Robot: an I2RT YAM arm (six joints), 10 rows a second.
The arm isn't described. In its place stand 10 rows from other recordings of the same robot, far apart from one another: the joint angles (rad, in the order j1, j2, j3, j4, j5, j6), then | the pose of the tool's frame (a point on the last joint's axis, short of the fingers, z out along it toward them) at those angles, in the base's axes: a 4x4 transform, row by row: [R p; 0 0 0 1], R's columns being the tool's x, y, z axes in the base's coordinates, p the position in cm.
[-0.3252, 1.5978, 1.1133, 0.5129, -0.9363, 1.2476] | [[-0.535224 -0.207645 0.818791 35.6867], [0.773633 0.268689 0.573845 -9.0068], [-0.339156 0.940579 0.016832 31.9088], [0 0 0 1]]
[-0.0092, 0.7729, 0.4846, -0.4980, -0.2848, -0.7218] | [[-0.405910 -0.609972 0.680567 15.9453], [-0.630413 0.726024 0.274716 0.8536], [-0.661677 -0.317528 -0.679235 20.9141], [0 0 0 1]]
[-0.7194, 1.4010, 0.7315, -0.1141, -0.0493, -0.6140] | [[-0.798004 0.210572 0.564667 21.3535], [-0.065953 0.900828 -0.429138 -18.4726], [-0.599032 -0.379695 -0.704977 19.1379], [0 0 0 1]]
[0.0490, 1.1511, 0.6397, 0.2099, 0.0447, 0.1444] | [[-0.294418 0.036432 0.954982 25.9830], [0.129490 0.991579 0.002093 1.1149], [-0.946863 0.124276 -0.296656 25.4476], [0 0 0 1]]
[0.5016, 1.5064, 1.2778, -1.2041, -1.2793, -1.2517] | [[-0.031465 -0.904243 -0.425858 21.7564], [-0.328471 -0.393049 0.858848 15.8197], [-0.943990 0.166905 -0.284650 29.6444], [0 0 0 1]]
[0.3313, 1.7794, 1.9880, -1.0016, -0.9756, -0.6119] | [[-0.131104 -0.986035 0.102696 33.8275], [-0.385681 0.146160 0.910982 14.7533], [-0.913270 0.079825 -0.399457 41.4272], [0 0 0 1]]
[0.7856, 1.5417, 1.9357, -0.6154, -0.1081, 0.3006] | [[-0.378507 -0.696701 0.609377 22.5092], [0.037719 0.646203 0.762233 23.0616], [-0.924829 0.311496 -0.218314 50.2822], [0 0 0 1]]
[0.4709, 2.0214, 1.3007, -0.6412, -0.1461, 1.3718] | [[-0.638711 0.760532 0.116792 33.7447], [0.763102 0.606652 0.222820 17.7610], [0.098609 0.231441 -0.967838 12.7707], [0 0 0 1]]
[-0.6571, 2.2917, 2.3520, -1.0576, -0.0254, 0.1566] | [[-0.563421 0.696105 0.444965 39.2203], [0.631576 0.710117 -0.311200 -30.1431], [-0.532606 0.105693 -0.839738 29.4421], [0 0 0 1]]
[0.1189, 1.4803, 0.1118, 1.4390, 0.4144, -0.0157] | [[0.065379 0.291287 0.954399 21.0679], [-0.006662 0.956551 -0.291488 1.0733], [-0.997838 0.012699 0.064479 15.5981], [0 0 0 1]]
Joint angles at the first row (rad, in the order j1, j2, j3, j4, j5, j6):
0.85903 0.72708 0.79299 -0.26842 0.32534 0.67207
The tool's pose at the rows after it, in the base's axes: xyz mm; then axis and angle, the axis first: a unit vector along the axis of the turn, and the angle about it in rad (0 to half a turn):
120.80 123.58 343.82 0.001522 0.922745 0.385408 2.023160
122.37 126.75 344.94 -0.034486 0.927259 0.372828 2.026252
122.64 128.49 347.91 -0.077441 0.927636 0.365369 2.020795
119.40 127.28 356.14 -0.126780 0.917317 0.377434 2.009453
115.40 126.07 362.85 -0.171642 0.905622 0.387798 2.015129
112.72 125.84 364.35 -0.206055 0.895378 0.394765 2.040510
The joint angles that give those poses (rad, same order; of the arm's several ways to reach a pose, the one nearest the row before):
0.85753 0.75006 0.81442 -0.30058 0.29919 0.62444
0.85751 0.76847 0.82981 -0.31295 0.27314 0.57083
0.85592 0.77770 0.84514 -0.32059 0.23784 0.50486
0.85286 0.76855 0.86659 -0.32520 0.17503 0.43887
0.85286 0.76088 0.88959 -0.34660 0.11212 0.38820
0.85134 0.75781 0.90043 -0.37116 0.05225 0.35746

